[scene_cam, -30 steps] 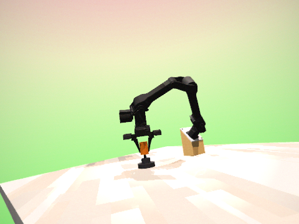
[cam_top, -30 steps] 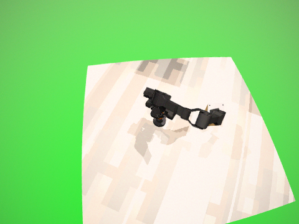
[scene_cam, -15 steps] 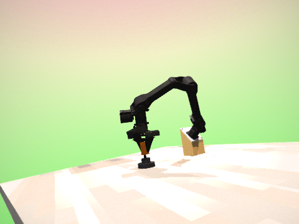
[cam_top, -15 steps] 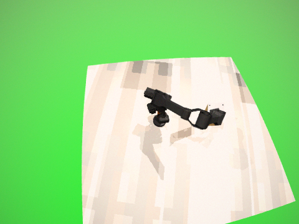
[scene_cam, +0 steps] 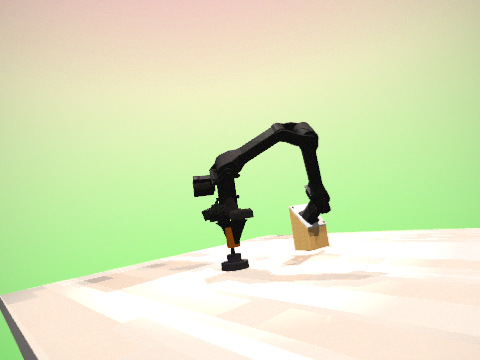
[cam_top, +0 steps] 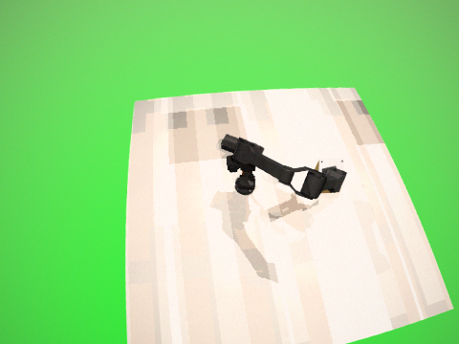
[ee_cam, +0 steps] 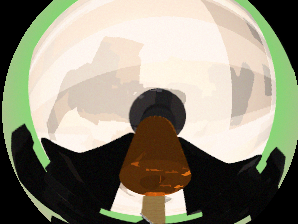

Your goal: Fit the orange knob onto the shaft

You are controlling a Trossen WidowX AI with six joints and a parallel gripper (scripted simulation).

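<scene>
Right now my gripper tip is 20 mm below the orange knob. Round my gripper tip: dark round pedestal 40 mm below.
</scene>
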